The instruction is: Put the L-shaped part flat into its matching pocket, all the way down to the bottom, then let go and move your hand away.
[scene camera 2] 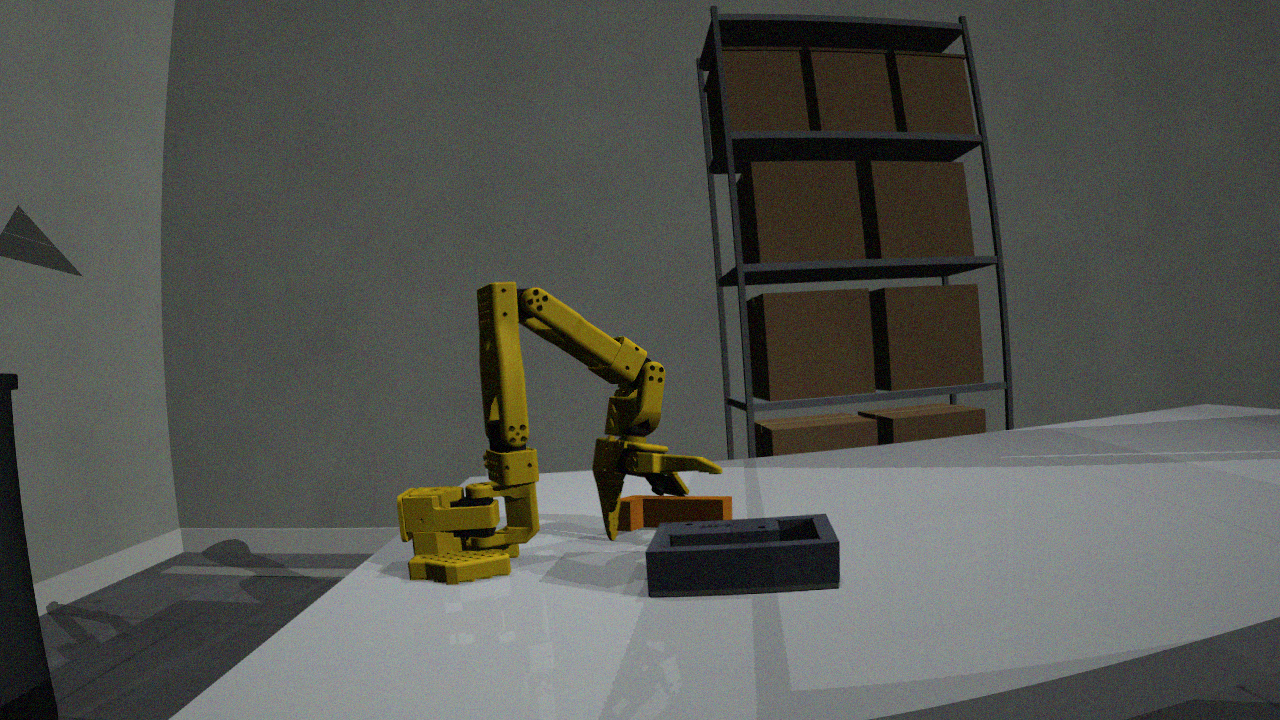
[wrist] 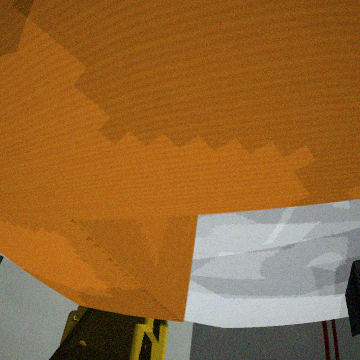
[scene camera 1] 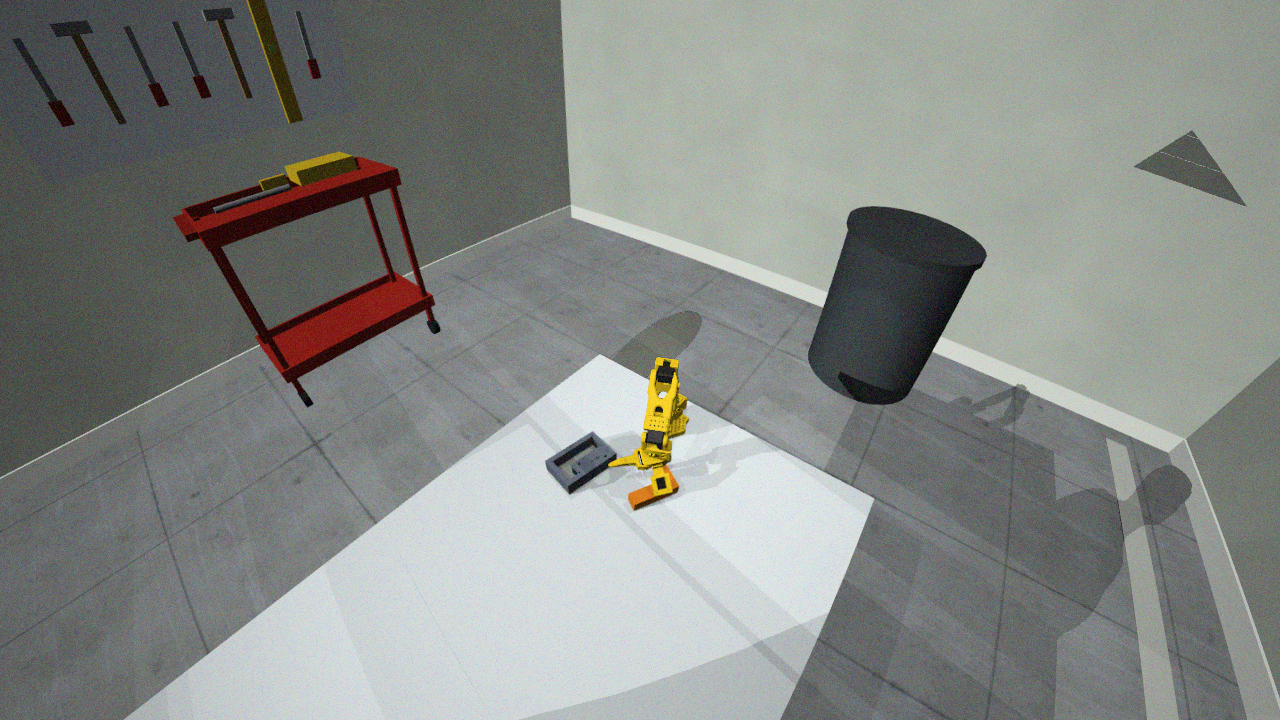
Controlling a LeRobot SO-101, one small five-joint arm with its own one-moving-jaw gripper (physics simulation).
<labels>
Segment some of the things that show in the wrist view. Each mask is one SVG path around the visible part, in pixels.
My gripper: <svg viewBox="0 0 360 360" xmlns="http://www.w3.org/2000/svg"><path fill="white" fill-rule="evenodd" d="M48 359L150 360L151 343L158 343L160 319L88 307Z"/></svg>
An orange L-shaped part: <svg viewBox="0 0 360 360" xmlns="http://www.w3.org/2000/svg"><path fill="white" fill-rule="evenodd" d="M0 0L0 253L78 305L140 317L183 322L198 214L270 209L360 199L360 0Z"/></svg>
</labels>
